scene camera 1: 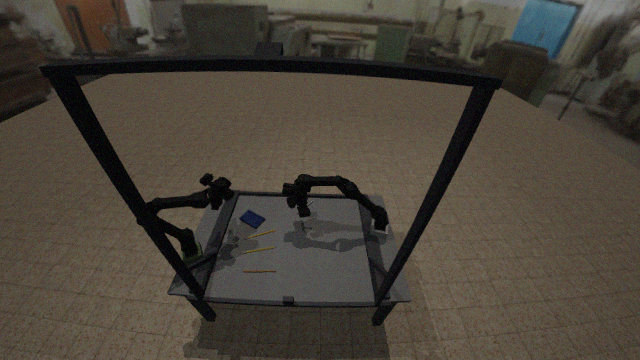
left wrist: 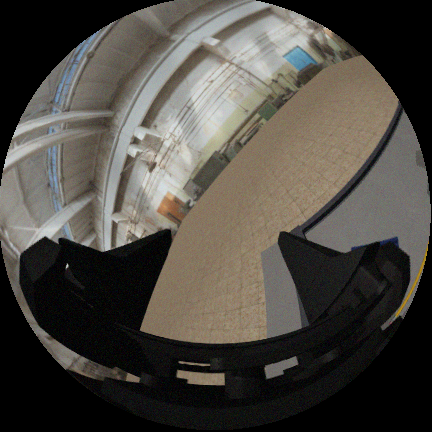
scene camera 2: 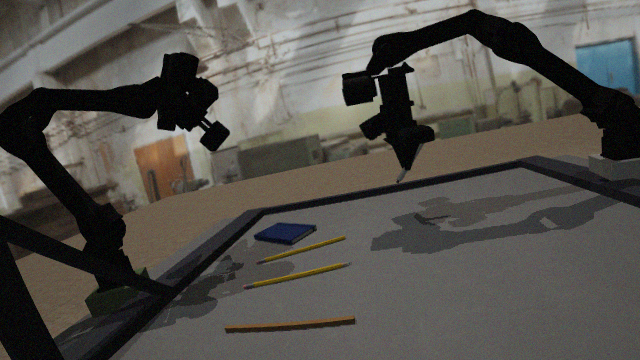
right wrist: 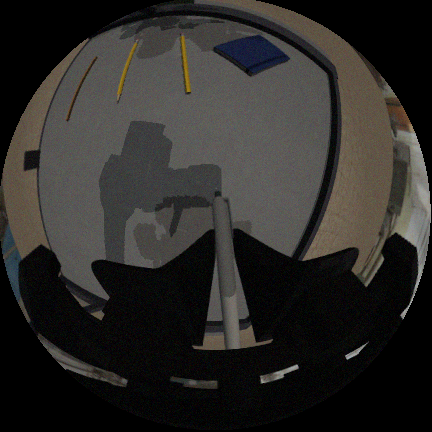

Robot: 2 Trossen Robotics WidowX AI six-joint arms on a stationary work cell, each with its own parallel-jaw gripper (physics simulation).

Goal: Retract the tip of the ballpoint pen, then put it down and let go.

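Places are measured from the left arm's base along level axes (x ahead, y left, z up), in centimetres.
Pixels of known places: left gripper, fingertip midpoint: (left wrist: pixel 226 236) (scene camera 2: pixel 203 121); right gripper, fingertip midpoint: (scene camera 2: pixel 406 169) (right wrist: pixel 223 234); left arm's base at its link origin: (scene camera 1: pixel 191 251); right arm's base at its link origin: (scene camera 1: pixel 379 226) (scene camera 2: pixel 622 156).
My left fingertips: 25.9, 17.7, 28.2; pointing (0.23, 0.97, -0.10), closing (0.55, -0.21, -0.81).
Note:
For each thing: its top centre in the pictures, then the offset to it from my left fingertips, as dx, dy, dz. Level surfaces: height alone.
- blue notebook at its top centre: (right wrist: pixel 256 49) (scene camera 2: pixel 283 230) (scene camera 1: pixel 252 218) +12.1, -8.1, -31.0
- table at its surface level: dz -32.2
- orange-brown stick at its top centre: (scene camera 2: pixel 285 323) +3.6, -43.9, -31.5
The ballpoint pen (scene camera 1: pixel 311 203) (scene camera 2: pixel 401 175) (right wrist: pixel 224 270) is light grey with a small dark nub at its far end in the right wrist view. My right gripper (scene camera 2: pixel 408 166) (right wrist: pixel 223 234) is shut on the pen and points down, holding it clear above the table. In scene camera 2 one pen end sticks out below the fingers, slanting down to the left. The pen's other end runs back toward the palm in the right wrist view and is partly hidden, so I cannot tell the writing tip's state. My left gripper (left wrist: pixel 226 236) is open and empty, raised at the left side.
A blue notebook (scene camera 1: pixel 252 219) (scene camera 2: pixel 285 233) (right wrist: pixel 252 54) lies at the back left of the table (scene camera 1: pixel 320 280) (scene camera 2: pixel 450 310). Two yellow pencils (scene camera 2: pixel 301 250) (scene camera 2: pixel 297 275) and an orange-brown stick (scene camera 2: pixel 290 324) lie in front of it. A dark frame (scene camera 1: pixel 280 65) stands around the work cell.

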